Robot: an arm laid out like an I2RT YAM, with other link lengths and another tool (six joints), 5 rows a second.
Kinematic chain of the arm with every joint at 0, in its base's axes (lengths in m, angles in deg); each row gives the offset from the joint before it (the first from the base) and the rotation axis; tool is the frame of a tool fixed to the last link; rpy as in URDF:
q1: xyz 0 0 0.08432 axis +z
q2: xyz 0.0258 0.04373 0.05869 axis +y
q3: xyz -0.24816 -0.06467 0 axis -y
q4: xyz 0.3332 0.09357 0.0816 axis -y
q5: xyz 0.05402 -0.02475 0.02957 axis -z
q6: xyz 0.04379 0 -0.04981 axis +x
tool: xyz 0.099 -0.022 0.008 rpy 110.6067 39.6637 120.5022
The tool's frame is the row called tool.
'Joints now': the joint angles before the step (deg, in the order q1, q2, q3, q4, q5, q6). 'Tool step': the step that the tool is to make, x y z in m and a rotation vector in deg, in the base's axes. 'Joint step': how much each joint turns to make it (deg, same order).
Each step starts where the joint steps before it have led.
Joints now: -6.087, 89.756, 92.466, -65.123, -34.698, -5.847
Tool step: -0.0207, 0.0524, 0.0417, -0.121, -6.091, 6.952
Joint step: 6.880, -3.522, 2.333, 0.241, -0.178, 0.017
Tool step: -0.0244, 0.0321, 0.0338, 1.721, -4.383, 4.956
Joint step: 4.087, -3.229, 1.486, -0.126, -1.726, 0.218
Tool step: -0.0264, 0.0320, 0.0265, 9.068, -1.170, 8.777
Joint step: 1.516, -1.973, 0.208, -0.099, -11.493, 0.030
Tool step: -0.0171, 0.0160, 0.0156, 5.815, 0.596, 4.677
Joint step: 0.797, -1.028, 0.071, 0.136, -6.957, 1.451
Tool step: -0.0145, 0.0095, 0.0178, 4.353, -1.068, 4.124
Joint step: 0.312, -0.838, 0.697, 0.089, -5.657, 0.008
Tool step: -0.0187, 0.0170, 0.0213, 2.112, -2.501, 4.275
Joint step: 2.583, -0.312, 2.422, 0.045, -2.402, -0.018
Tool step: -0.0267, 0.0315, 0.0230, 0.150, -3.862, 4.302
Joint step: 6.557, -0.008, 3.562, 1.960, 2.186, 1.967
